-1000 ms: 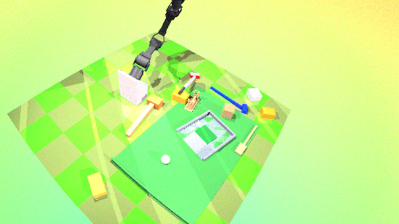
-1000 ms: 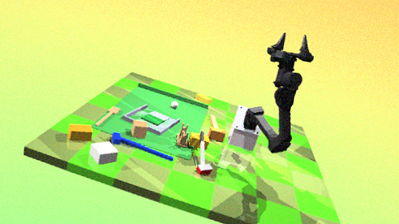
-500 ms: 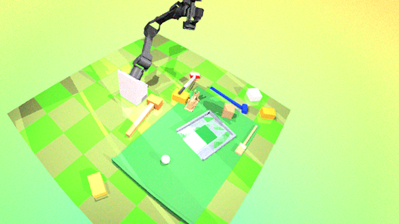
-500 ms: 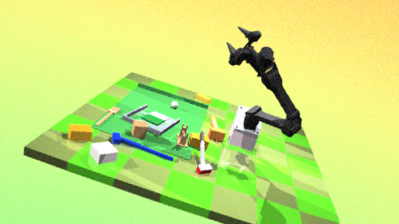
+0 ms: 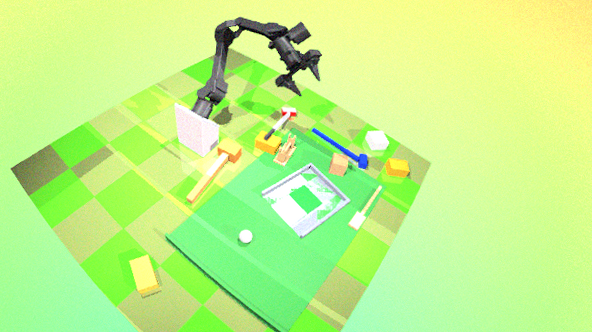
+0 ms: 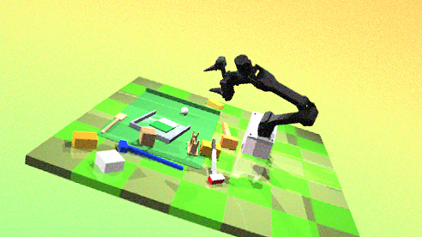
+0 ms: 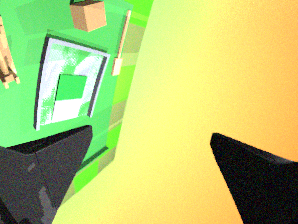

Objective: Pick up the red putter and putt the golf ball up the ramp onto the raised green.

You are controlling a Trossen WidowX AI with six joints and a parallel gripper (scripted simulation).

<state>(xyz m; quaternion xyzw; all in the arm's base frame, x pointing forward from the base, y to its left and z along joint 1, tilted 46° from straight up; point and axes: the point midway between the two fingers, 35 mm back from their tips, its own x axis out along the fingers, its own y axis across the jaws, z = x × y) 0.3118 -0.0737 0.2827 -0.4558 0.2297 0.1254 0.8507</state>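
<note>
The red putter is 12 cm behind my gripper tip, 12 cm to the left of it and 30 cm below it. Round my gripper tip: wooden rack: 3 cm behind, 1 cm to the right, 30 cm below; blue putter: 16 cm ahead, 17 cm to the left, 33 cm below; white block: 29 cm ahead, 30 cm to the left, 32 cm below.
</note>
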